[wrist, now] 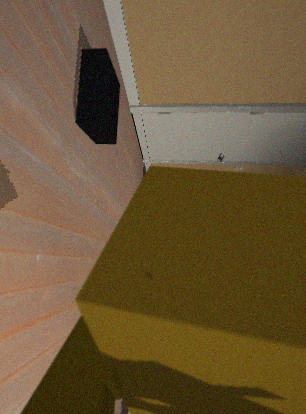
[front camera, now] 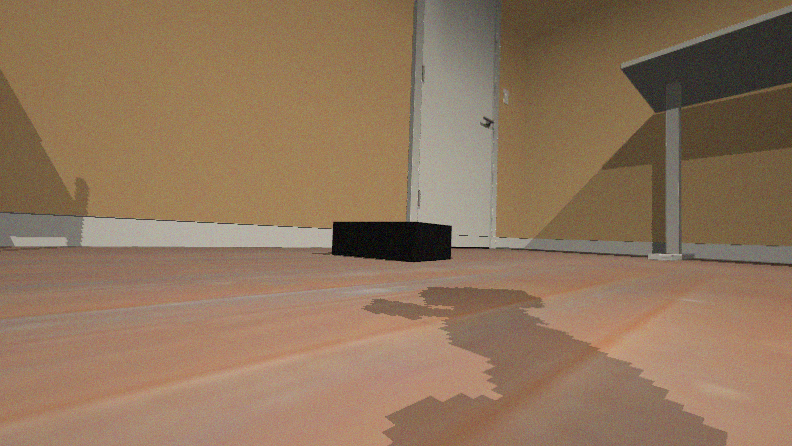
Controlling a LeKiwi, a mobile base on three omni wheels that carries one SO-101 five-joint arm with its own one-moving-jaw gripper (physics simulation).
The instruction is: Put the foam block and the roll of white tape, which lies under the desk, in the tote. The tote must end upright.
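Frame: origin at the arm's base, x ahead, y left, z up, level; millimetres.
Seen in the pictures: hand, its tool point: (wrist: 136,263).
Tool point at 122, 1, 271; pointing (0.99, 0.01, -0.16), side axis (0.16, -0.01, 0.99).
Observation:
Pixels of each thing's top centre, then the offset from my tool point to it, as dx, dy, dz. "spot": a spot on its surface instead. Level surfaces: height alone.
- tote, centre of its top: (front camera: 391,223) (wrist: 111,101) +856, -22, -261
- foam block, a spot on its surface: (wrist: 200,250) spot: -23, +33, +17
- wooden floor, height of its surface: dz -361
The tote (front camera: 382,239) (wrist: 100,95) is a low black box standing on the floor, ahead in the front view and at the upper left in the wrist view. Its inside cannot be made out. The foam block (wrist: 200,250) is dark yellow and fills the lower right of the wrist view, close to the camera. My gripper is shut on the foam block and holds it off the floor; its jaws are mostly hidden behind the block. The block and gripper do not show in the front view. The roll of white tape does not show in either view.
The desk (front camera: 672,182) stands at the right in the front view. A white door (front camera: 454,121) (wrist: 200,135) is behind the tote, beside a tan wall (front camera: 221,110) (wrist: 215,50). The arm's shadow falls across the wooden floor (front camera: 193,343) (wrist: 45,220) before the tote.

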